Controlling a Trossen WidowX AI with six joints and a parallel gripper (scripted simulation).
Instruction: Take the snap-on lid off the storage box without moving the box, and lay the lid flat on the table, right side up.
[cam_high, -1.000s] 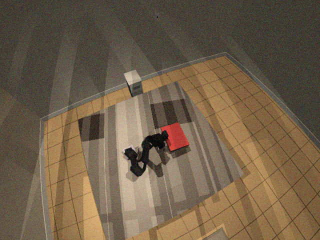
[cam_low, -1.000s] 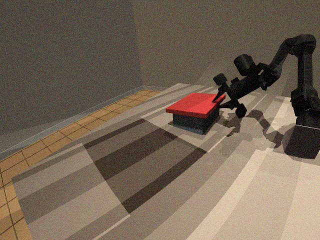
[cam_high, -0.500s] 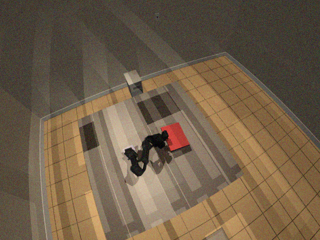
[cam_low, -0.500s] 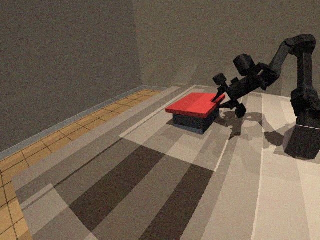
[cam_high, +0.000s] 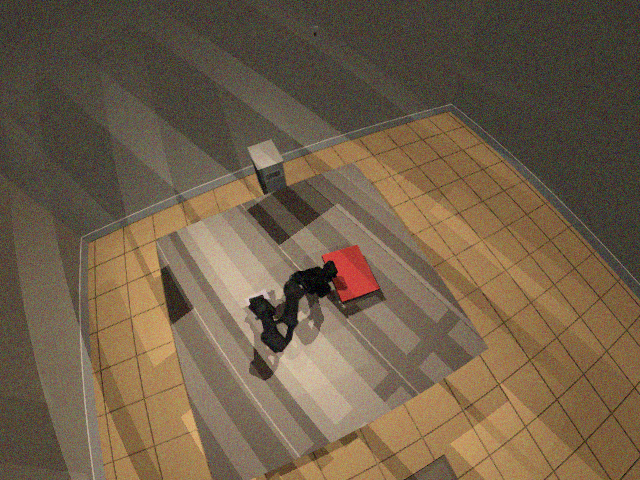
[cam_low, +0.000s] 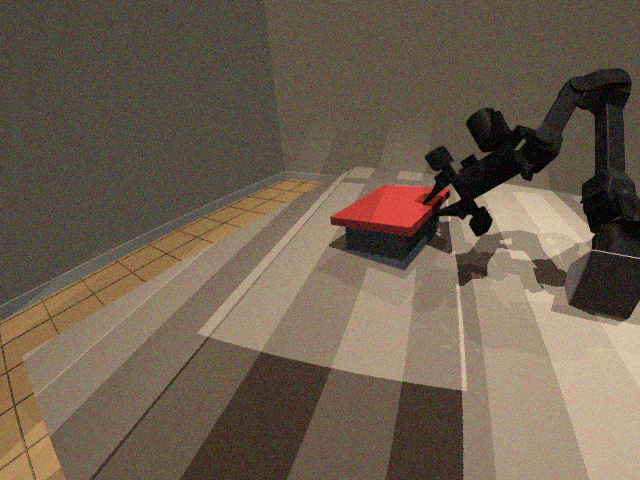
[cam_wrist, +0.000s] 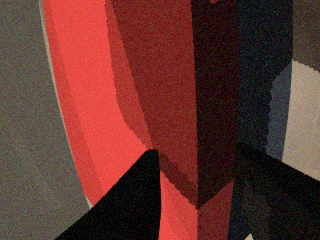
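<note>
Right now the red lid is 8 cm ahead of my gripper tip. From my gripper tip the other things lie so: blue-grey box 7 cm ahead, 5 cm below.
</note>
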